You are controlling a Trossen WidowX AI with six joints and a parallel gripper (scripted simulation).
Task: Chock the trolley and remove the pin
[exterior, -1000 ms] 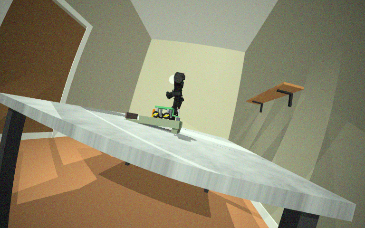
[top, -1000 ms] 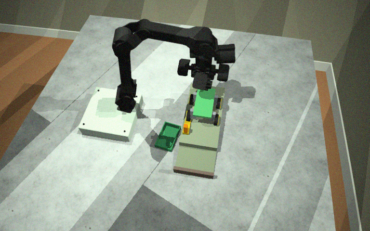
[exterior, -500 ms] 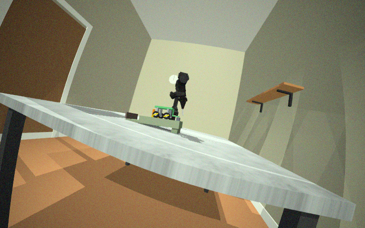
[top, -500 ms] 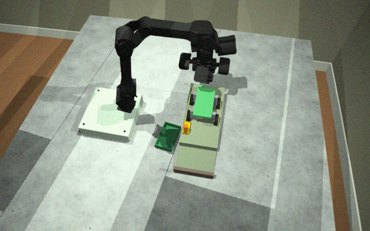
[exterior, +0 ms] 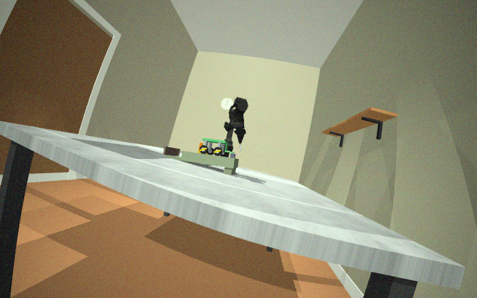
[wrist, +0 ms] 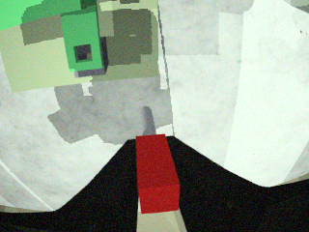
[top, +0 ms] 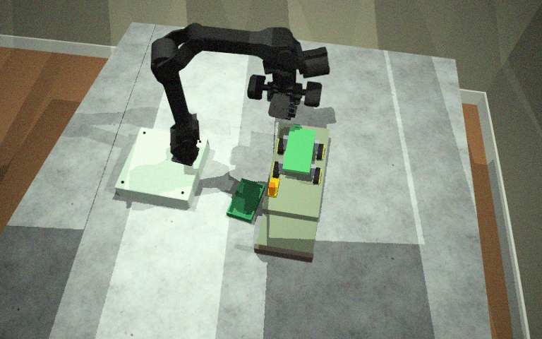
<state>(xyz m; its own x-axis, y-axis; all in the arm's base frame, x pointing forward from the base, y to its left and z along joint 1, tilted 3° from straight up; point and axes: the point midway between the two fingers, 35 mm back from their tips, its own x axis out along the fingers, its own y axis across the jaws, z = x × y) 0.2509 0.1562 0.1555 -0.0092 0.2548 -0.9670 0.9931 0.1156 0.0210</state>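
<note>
Now: gripper tip 200 mm to the left of the yellow chock, 90 mm above it and 30 mm short of it. Round my gripper tip: brown stop block (360 mm to the right, 140 mm below, 100 mm ahead); trolley (110 mm to the right, 70 mm below, 70 mm ahead); stop pin (right at my gripper tip).
</note>
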